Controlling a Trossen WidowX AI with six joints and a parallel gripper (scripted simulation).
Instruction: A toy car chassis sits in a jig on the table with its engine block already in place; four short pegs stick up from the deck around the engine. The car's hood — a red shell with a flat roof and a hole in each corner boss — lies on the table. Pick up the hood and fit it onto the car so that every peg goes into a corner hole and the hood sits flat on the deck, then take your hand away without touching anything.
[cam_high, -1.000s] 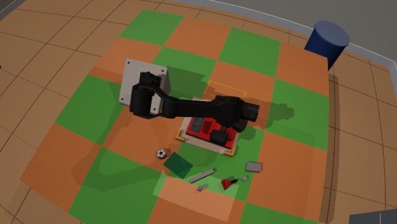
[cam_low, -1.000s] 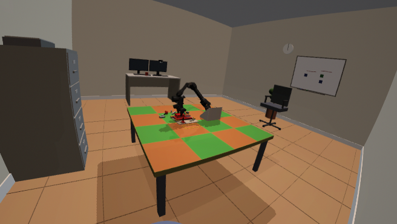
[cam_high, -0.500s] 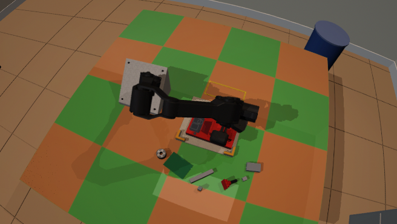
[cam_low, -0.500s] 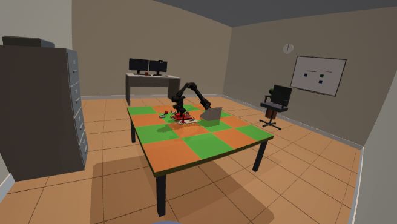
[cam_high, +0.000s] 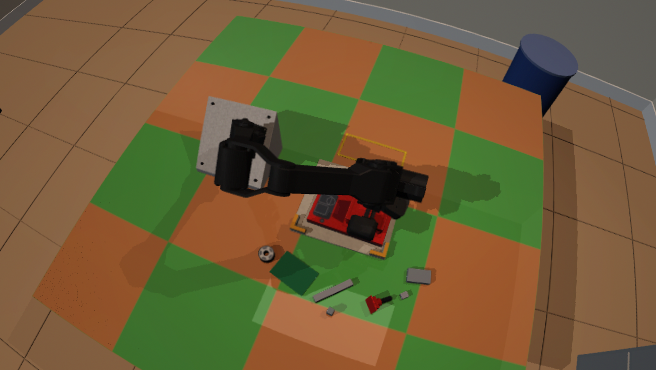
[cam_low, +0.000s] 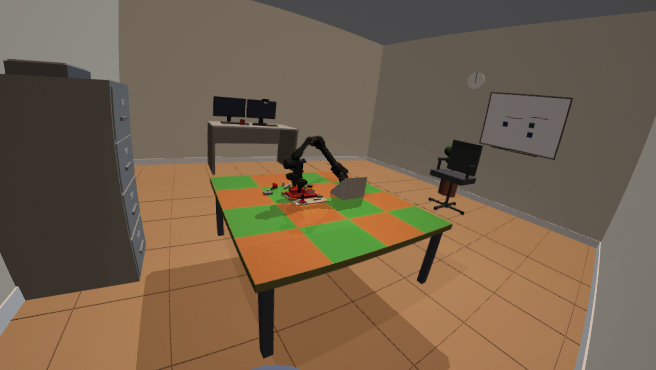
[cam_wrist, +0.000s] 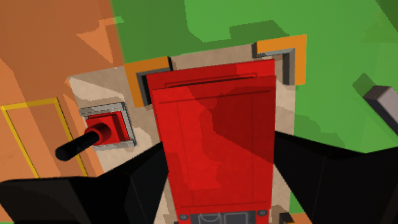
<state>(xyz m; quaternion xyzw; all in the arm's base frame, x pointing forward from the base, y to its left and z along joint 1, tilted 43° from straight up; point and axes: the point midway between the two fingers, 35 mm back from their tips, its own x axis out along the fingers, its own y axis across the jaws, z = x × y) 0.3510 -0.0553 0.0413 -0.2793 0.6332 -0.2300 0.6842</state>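
Now: the red hood 1 cm above my gripper tip. Also, from my gripper tip: grey engine block 2 cm below; grey bar 1 cm behind, 20 cm to the right, 4 cm below; dark green plate 12 cm behind, 19 cm to the right, 4 cm below.
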